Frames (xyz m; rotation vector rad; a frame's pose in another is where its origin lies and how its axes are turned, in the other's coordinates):
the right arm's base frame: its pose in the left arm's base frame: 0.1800 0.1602 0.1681 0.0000 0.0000 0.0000
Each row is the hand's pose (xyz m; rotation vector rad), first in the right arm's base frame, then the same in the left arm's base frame.
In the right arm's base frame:
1: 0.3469 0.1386 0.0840 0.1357 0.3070 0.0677
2: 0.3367 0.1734 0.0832 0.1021 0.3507 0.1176
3: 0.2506 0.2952 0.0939 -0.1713 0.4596 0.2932
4: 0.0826 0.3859 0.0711 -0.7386 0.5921 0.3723
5: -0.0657 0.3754 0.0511 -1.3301 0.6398 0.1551
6: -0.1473 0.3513 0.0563 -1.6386 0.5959 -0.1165
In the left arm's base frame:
1: 0.5269 0.2988 0.2521 0.1357 0.3070 0.0677
2: 0.5167 0.3336 0.2513 0.1021 0.3507 0.1176
3: 0.4306 0.4554 0.2620 -0.1713 0.4596 0.2932
4: 0.2626 0.5461 0.2392 -0.7386 0.5921 0.3723
5: 0.1143 0.5356 0.2192 -1.3301 0.6398 0.1551
6: 0.0327 0.5115 0.2244 -1.6386 0.5959 -0.1165

